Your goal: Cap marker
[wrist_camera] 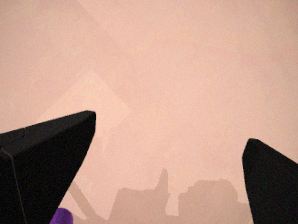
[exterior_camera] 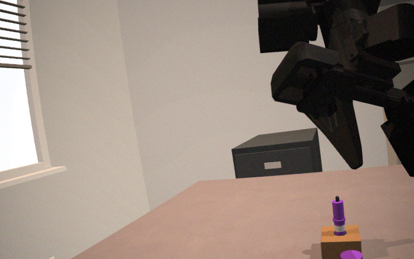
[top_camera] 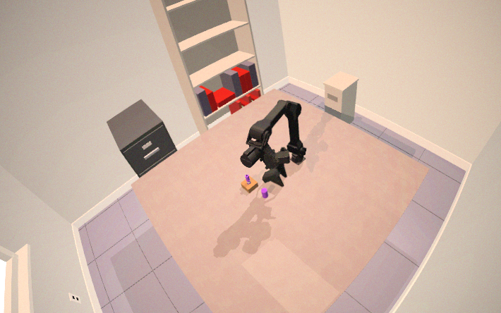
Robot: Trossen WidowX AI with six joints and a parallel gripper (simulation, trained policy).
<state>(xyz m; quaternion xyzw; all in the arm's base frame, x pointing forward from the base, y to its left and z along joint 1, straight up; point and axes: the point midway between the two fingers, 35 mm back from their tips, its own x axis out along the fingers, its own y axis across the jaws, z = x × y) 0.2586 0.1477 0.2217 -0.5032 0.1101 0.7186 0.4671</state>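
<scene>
The purple cap lies 30 mm ahead of my gripper tip, 120 mm to the right of it and 170 mm below it. Round my gripper tip: orange holder block: 50 mm ahead, 230 mm to the right, 180 mm below.
</scene>
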